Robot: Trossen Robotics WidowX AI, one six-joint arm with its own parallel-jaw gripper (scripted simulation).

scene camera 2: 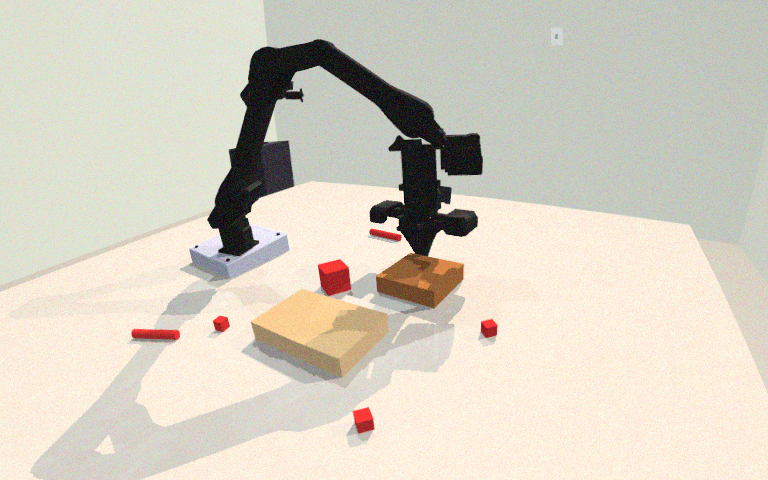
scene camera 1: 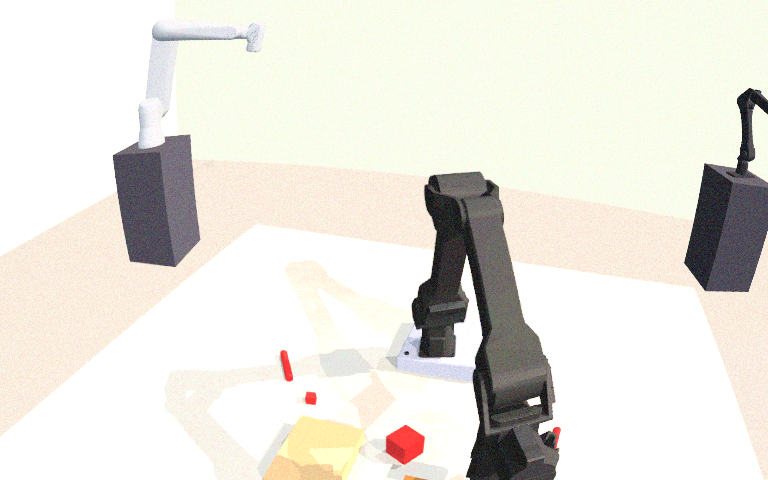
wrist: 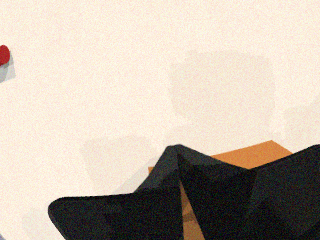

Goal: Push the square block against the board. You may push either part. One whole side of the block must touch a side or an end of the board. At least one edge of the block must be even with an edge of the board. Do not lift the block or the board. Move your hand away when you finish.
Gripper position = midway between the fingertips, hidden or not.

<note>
I see my gripper [scene camera 2: 423,262], a square block [scene camera 2: 425,280], a board [scene camera 2: 331,334] and a red cube [scene camera 2: 334,276].
My gripper is seen too in the wrist view [wrist: 173,151]. The wrist view misses the board: it is out of frame. The wrist view misses the red cube: it is out of frame.
</note>
